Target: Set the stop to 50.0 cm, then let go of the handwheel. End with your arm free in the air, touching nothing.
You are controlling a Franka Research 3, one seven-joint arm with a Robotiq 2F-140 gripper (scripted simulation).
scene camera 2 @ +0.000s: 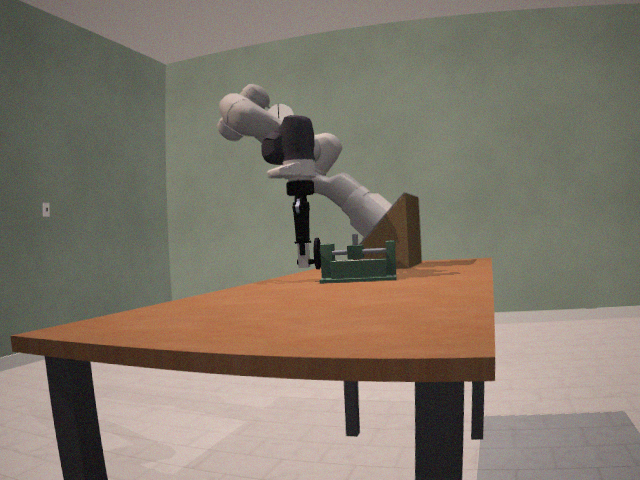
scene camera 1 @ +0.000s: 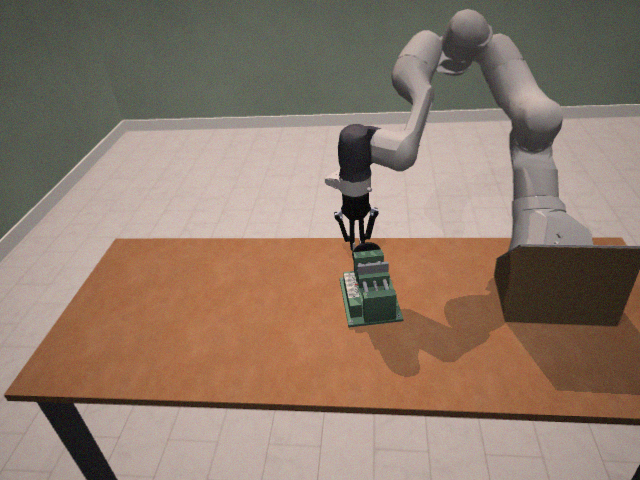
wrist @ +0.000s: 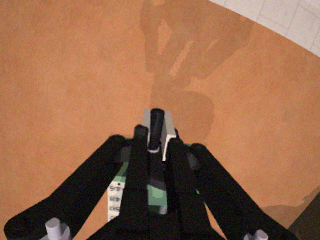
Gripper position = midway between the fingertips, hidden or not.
In view: the gripper (scene camera 2: 304, 267) and a black handwheel (wrist: 156, 176).
The gripper shows as well in scene camera 1 (scene camera 1: 357, 257) and in the wrist view (wrist: 155, 120).
